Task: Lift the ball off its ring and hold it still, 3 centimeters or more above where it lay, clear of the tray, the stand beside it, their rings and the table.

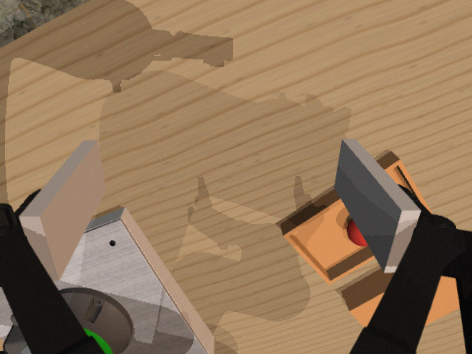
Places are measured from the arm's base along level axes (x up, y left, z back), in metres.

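Pixels of known places: gripper, fingertip midpoint: [221,165]; arm's base, link origin: [87,322].
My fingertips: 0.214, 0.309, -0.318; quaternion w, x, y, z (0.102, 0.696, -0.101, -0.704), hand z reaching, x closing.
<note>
For each thing: its middle in the pictures, then the offset to it from my fingertips, as dx, dy, dz. "spot": a spot on its surface instead. Level surfaces: height alone.
- red ball, body centre: [362,230] -0.227, -0.265, -0.133
- orange tray, surface spot: [311,239] spot: -0.257, -0.283, -0.061
- second orange part, surface spot: [442,302] spot: -0.214, -0.451, -0.250
- wooden table, surface height: dx -0.260
A red ball [356,233] sits in an orange tray [311,239] at the right, partly hidden behind the right finger. Its ring cannot be made out. My gripper [221,165] is open wide and empty, above the table, with the ball towards its right finger and not centred between the fingers. A metallic block [135,270] with a round recess stands at the lower left, partly behind the left finger. A green rounded thing [101,342] shows in that recess, cut off by the dark finger link and the frame edge; I cannot tell whether it is a ball or a ring.
A second orange part [442,302] lies below the tray at the lower right, partly behind the right finger link. The wooden table [280,65] carries shadows of the arm and gripper. The table's edge and the stone floor [30,17] show at the upper left.
</note>
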